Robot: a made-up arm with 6 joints.
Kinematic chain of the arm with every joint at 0, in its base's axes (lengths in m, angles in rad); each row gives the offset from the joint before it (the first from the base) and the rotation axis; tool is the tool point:
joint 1: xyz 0 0 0.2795 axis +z
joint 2: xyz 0 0 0 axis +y
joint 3: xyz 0 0 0.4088 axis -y
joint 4: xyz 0 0 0 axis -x
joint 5: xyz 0.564 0 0 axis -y
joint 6: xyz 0 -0.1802 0 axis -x
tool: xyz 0 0 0
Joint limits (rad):
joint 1: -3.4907..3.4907
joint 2: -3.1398..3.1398
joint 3: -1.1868..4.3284
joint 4: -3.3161..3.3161
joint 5: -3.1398..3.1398
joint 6: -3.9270..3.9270
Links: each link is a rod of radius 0.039 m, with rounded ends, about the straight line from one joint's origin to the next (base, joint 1, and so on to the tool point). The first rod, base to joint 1, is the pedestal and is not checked.
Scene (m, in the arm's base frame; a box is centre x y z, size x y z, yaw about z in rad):
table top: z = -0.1
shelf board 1: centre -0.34 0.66 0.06 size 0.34 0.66 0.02 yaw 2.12
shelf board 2: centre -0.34 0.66 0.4 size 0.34 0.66 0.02 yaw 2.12
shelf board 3: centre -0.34 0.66 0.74 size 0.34 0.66 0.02 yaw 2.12
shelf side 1: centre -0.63 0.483 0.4 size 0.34 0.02 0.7 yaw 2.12
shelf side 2: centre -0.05 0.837 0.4 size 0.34 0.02 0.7 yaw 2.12
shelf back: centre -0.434 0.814 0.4 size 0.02 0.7 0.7 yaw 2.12
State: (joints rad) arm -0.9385 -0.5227 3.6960 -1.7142 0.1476 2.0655
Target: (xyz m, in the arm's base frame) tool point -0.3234 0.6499 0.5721
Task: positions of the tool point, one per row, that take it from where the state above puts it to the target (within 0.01 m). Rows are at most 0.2 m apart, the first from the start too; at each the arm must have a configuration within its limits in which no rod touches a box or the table.
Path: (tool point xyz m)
1: -0.3067 0.4470 0.2261
2: -0.2571 0.3694 0.2216
3: -0.3508 0.2950 0.3601
4: -0.3827 0.1828 0.4967
5: -0.3422 0.0750 0.6180
6: -0.2450 0.0132 0.7119
7: -0.1283 0.0222 0.7692
8: -0.0376 0.1012 0.7837
9: -0.0103 0.2231 0.7536
10: -0.0619 0.3433 0.6811
11: -0.1801 0.4157 0.5721
12: -0.2192 0.5046 0.5801
13: -0.2676 0.5834 0.5800
14: -0.3234 0.6499 0.5722

